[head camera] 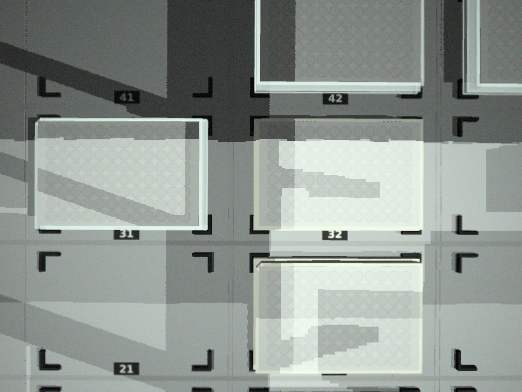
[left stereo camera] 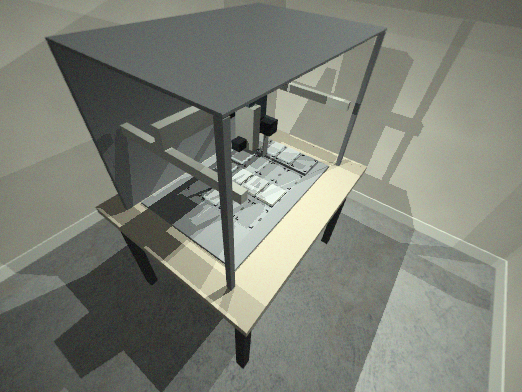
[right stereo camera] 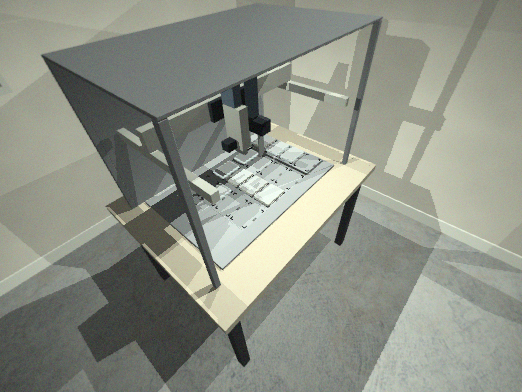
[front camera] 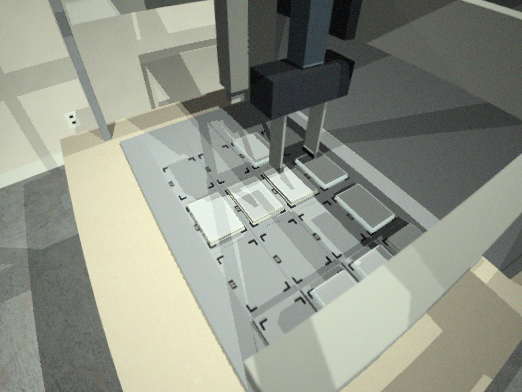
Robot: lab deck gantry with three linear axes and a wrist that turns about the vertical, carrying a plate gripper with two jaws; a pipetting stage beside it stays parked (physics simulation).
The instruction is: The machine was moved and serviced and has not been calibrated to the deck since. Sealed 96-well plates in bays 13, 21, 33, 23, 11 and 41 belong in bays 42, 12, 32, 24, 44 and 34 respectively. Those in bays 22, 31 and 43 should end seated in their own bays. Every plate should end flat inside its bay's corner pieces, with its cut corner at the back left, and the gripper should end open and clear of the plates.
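Pixels of known places: gripper, between the fingertips: (left stereo camera: 257, 152) (right stereo camera: 255, 152) (front camera: 293, 160); robot's base, origin of its link: (left stereo camera: 251, 228) (right stereo camera: 244, 228) (front camera: 162, 169).
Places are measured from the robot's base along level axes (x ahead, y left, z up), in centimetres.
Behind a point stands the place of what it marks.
Observation:
My gripper (front camera: 294, 160) @(x 30.0, y 20.0, z 16.0 cm) (left stereo camera: 265, 153) @(x 30.0, y 20.0, z 16.0 cm) (right stereo camera: 261, 154) @(x 30.0, y 20.0, z 16.0 cm) is open and empty above the deck; in the front view its jaws appear above the middle-back plates. It does not show in the head view. Plates lie in bay 31 (front camera: 252, 148) @(x 6.7, y 24.8, z 1.4 cm) (head camera: 115, 175) @(x 6.4, y 25.9, z 1.4 cm), bay 32 (front camera: 292, 186) @(x 25.0, y 25.4, z 1.4 cm) (head camera: 345, 210) @(x 23.4, y 23.4, z 1.4 cm), bay 22 (front camera: 256, 201) @(x 24.5, y 15.0, z 1.4 cm) (head camera: 300, 280) @(x 20.1, y 18.2, z 1.4 cm) and bay 42 (front camera: 321, 170) @(x 24.3, y 35.7, z 1.4 cm) (head camera: 350, 45) @(x 23.7, y 35.6, z 1.4 cm). Other plates show at bay 12 (front camera: 215, 218) @(x 24.0, y 4.4, z 1.4 cm), bay 43 (front camera: 364, 207) @(x 39.8, y 36.0, z 1.4 cm), bay 24 (front camera: 335, 287) @(x 51.6, y 15.4, z 2.9 cm) and bay 34 (front camera: 371, 259) @(x 51.2, y 25.7, z 2.9 cm). Bay 44 is shadowed and partly hidden. Plates 31 and 22 show their cut corners at the back left.
A pale beam (front camera: 380, 295) @(x 61.7, y -1.6, z 40.0 cm) crosses the front view and hides part of the right-hand bays. The parked pipetting stage (left stereo camera: 239, 144) (right stereo camera: 229, 145) stands beside the gripper. Posts (left stereo camera: 226, 200) @(x -26.9, y -11.4, z 46.8 cm) (right stereo camera: 185, 200) @(x -26.9, y -11.4, z 46.8 cm) hold the grey canopy. Strong shadows cross the deck.

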